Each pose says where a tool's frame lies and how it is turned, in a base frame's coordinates. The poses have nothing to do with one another.
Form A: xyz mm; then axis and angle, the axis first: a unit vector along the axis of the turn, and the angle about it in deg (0 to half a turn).
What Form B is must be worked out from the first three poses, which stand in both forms.
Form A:
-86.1, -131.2, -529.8, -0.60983, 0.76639, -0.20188, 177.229
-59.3, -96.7, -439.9, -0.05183, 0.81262, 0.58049, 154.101
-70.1, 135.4, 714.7, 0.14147, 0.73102, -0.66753, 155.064
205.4, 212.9, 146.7, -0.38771, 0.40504, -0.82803, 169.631
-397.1, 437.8, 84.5, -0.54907, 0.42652, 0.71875, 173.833
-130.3, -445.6, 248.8, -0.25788, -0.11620, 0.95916, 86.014
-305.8, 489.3, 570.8, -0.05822, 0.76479, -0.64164, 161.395
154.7, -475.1, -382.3, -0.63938, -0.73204, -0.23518, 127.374
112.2, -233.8, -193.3, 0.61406, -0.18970, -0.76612, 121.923
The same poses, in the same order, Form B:
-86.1, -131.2, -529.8, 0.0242, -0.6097, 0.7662, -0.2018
-59.3, -96.7, -439.9, 0.2241, -0.0505, 0.7920, 0.5657
-70.1, 135.4, 714.7, 0.2159, 0.1381, 0.7138, -0.6518
205.4, 212.9, 146.7, 0.0904, -0.3861, 0.4034, -0.8246
-397.1, 437.8, 84.5, 0.0538, -0.5483, 0.4259, 0.7177
-130.3, -445.6, 248.8, 0.7313, -0.1759, -0.0793, 0.6542
-305.8, 489.3, 570.8, 0.1616, -0.0575, 0.7547, -0.6332
154.7, -475.1, -382.3, 0.4433, -0.5731, -0.6562, -0.2108
112.2, -233.8, -193.3, 0.4854, 0.5369, -0.1659, -0.6698

